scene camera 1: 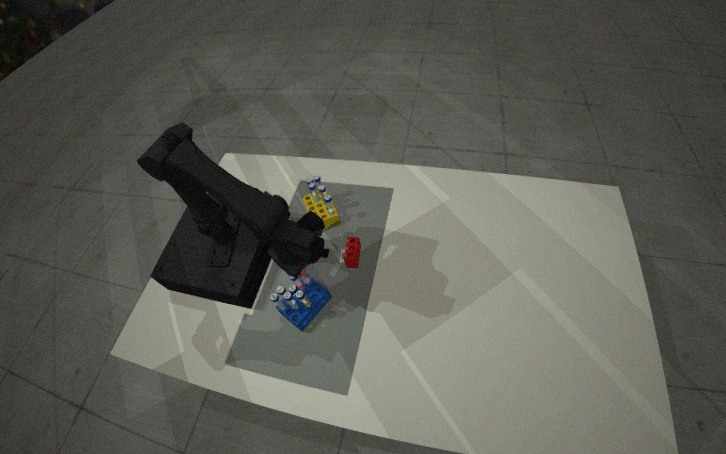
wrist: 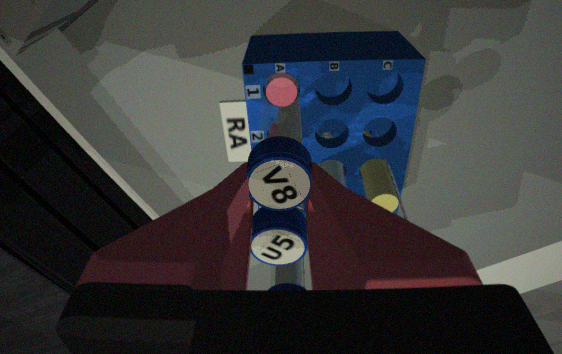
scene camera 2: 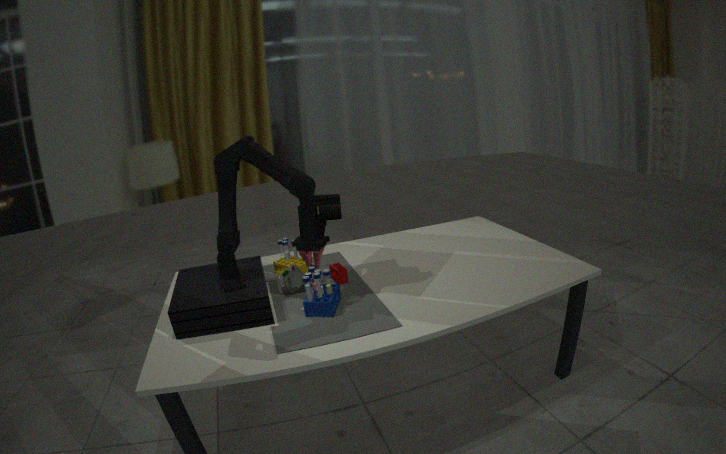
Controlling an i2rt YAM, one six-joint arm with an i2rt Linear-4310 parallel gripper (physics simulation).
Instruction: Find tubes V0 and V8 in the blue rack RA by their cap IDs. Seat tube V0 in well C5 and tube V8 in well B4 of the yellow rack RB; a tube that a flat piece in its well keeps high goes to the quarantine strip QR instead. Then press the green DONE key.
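Frame: origin at the arm's base, x up, y back, z right, level; centimetres.
Where they show: gripper, fingertip midpoint: (scene camera 1: 299,273) (wrist: 279,177) (scene camera 2: 314,270); arm's base at its link origin: (scene camera 1: 226,237) (scene camera 2: 230,278).
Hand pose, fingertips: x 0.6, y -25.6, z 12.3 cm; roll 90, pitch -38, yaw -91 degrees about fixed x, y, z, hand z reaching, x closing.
Note:
Each offset is from my fingertips to the top centre of the thing. "spot": to the spot under its first point. Level surfaces: height alone.
The blue rack RA {dz +4.8, dx -5.8, dy +0.3 cm} (scene camera 1: 302,322) (scene camera 2: 321,308) (wrist: 325,47) stands on the grey mat. My gripper (scene camera 1: 300,272) (scene camera 2: 313,266) (wrist: 279,177) points down over its column A, shut on tube V8 {spot: dz -0.7, dx +1.7, dy -0.6 cm} (wrist: 279,186), with a fingertip on each side of the blue-rimmed cap. The foot of V8 is hidden. Tube U5 {spot: dz +1.4, dx +1.8, dy +1.1 cm} (wrist: 278,246) is right behind it, between the fingers' lower parts. I cannot read V0 on any cap. The yellow rack RB {dz -27.4, dx -5.8, dy -0.6 cm} (scene camera 1: 330,221) (scene camera 2: 289,265) holds several blue-capped tubes. A red strip block {dz -11.1, dx -5.8, dy -12.3 cm} (scene camera 1: 352,252) (scene camera 2: 338,273), apparently QR, lies beyond the gripper.
In the wrist view a pink-capped tube {dz -0.7, dx +1.7, dy -0.6 cm} (wrist: 281,91) stands in A1 and a yellow-capped tube {dz +6.4, dx +1.8, dy -1.6 cm} (wrist: 384,202) leans in column C. A small green spot {spot: dz -12.6, dx -3.8, dy +6.4 cm} (scene camera 2: 285,273) shows near the yellow rack. The black arm base (scene camera 1: 208,267) (scene camera 2: 222,305) stands beside the mat {dx -10.8 cm} (scene camera 1: 299,369).

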